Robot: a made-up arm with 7 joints.
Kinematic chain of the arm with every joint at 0, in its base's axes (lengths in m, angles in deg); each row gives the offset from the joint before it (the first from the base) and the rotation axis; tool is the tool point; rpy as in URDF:
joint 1: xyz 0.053 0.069 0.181 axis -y
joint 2: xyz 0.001 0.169 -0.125 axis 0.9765 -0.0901 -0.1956
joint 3: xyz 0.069 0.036 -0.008 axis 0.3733 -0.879 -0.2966
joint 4: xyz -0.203 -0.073 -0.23 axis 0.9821 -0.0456 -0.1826
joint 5: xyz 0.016 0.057 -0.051 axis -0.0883 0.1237 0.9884
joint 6: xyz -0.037 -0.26 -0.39 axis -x
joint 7: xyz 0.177 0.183 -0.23 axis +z
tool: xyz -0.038 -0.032 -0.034 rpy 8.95 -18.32 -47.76
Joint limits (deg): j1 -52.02..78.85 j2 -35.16..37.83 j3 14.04..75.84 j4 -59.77..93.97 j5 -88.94..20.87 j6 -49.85..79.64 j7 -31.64..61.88
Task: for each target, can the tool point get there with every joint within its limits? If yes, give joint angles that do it. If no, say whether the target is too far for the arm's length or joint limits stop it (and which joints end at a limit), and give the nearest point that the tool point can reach.
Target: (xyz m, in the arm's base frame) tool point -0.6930 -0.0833 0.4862
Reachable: no: joint limits stop it (at a limit: joint 1, joint 3, joint 4, joint 6) | nearest point -0.7481 -0.3779 -0.0185 | short by 0.587 m
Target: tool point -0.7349 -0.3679 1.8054
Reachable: no: too far | nearest point -0.1569 0.3593 0.9649 | short by 1.253 m
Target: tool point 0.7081 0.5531 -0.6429
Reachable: yes | joints -17.37 -12.47 68.87 31.78 -13.97 18.09 41.15
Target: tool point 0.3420 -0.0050 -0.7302
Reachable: yes | joints -19.04 0.92 62.66 -47.24 -23.90 -19.86 -7.76
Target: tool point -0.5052 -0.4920 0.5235
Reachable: no: joint limits stop it (at a limit: joint 1, joint 3, joint 4, joint 6) | nearest point -0.3876 -0.6571 0.2039 | short by 0.378 m
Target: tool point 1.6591 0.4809 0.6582
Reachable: no: too far | nearest point 1.2714 0.4138 0.5430 | short by 0.410 m
